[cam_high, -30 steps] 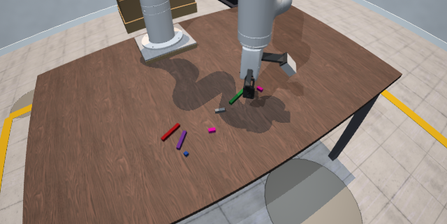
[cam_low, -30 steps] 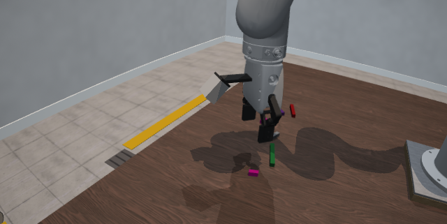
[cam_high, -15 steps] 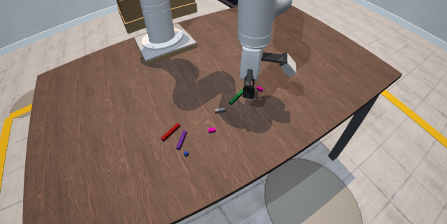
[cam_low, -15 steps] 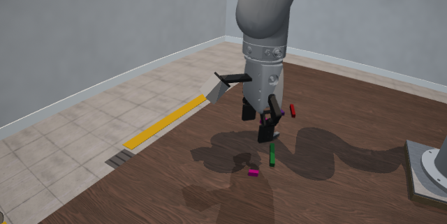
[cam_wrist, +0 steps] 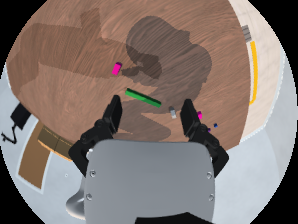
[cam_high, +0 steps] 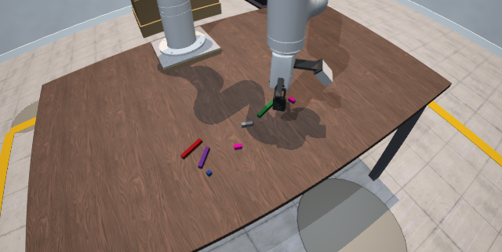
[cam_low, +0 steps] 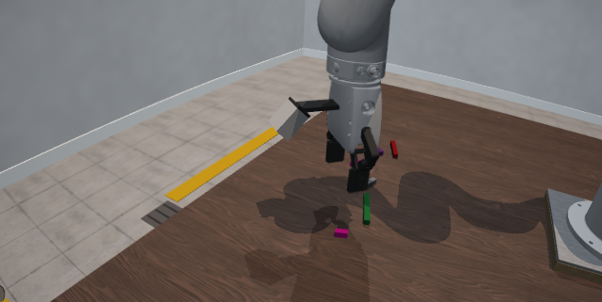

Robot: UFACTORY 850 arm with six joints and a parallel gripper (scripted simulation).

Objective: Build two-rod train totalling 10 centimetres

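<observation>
The grey rod lies 10 cm to the right of my hand, 7 cm below it and 2 cm behind it. Round my hand: purple rod (25 cm to the right, 7 cm below, 2 cm ahead); then small blue rod (25 cm to the right, 7 cm below, 7 cm ahead); then green rod (7 cm below, 4 cm behind, 2 cm to the right).
</observation>
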